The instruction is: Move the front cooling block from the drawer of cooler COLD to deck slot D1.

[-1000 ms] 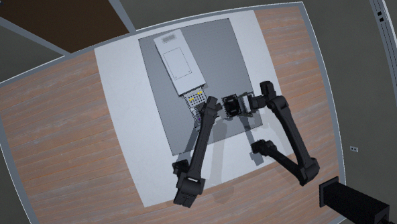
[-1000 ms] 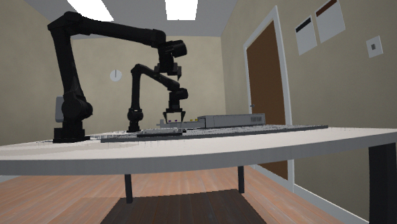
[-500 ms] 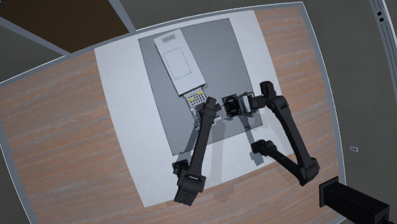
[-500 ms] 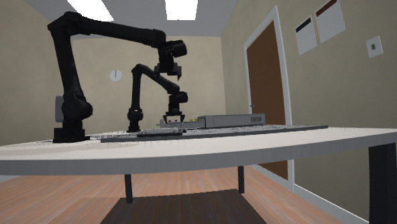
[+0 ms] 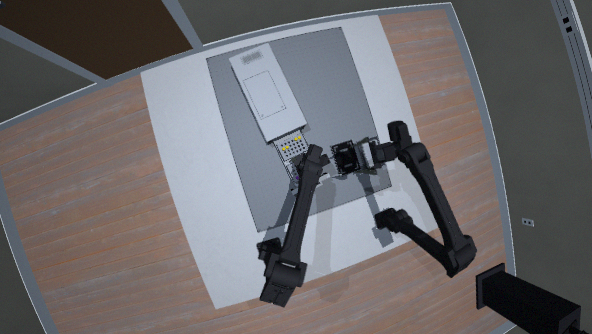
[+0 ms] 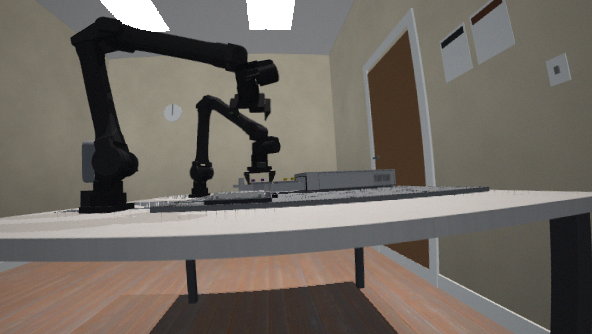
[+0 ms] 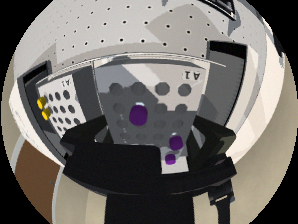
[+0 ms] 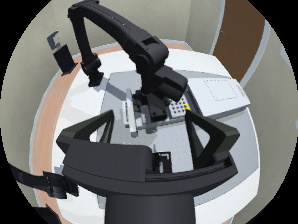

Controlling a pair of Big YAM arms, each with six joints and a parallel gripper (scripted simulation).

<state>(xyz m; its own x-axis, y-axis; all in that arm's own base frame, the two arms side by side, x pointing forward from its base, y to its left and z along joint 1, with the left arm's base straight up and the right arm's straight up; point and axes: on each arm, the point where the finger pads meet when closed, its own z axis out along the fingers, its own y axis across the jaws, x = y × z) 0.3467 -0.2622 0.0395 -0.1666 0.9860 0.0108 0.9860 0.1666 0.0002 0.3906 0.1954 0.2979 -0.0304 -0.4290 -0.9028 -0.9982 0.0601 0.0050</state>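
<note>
Right now the drawer is 40 mm ahead of my left hand, 10 mm to the left of it and 10 mm above it. The rest, counted from my left hand: deck slot D1: 240 mm to the right, 20 mm below, 10 mm ahead; pale plate: 380 mm to the right, 10 mm below; cooler COLD: 210 mm ahead, 50 mm to the left, 10 mm above.
</note>
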